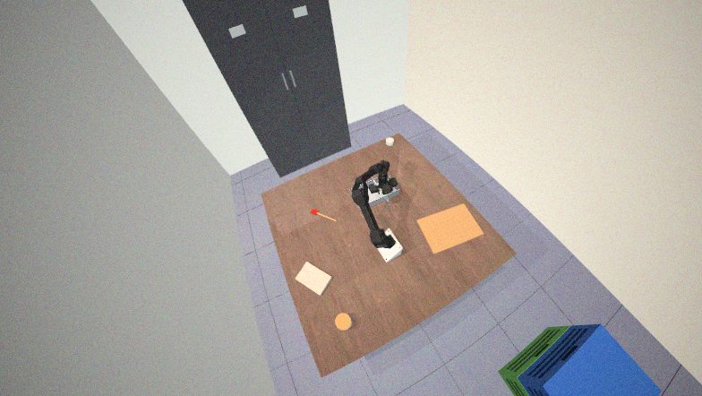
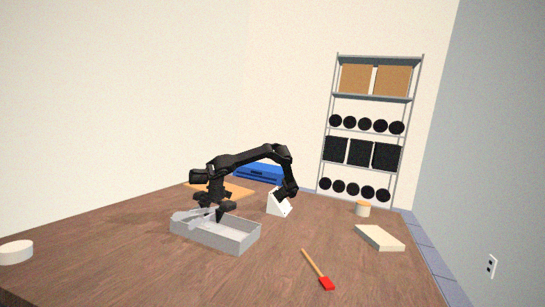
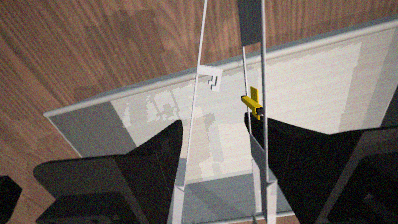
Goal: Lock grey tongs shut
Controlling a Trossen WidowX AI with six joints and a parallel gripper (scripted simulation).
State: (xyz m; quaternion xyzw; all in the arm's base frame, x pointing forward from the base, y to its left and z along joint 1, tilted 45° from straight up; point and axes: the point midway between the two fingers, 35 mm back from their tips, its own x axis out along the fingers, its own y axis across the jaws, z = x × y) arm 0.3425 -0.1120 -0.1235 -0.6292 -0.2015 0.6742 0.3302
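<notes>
Right now the grey roasting tin is 40 mm to the left of my gripper tip and 40 mm ahead of it. From my gripper tip the other things lie so: red spatula: 450 mm to the left, 80 mm ahead, 20 mm below; orange wooden board: 440 mm behind, 230 mm to the right, 20 mm below; white round dish: 430 mm ahead, 340 mm to the right, 10 mm below.
</notes>
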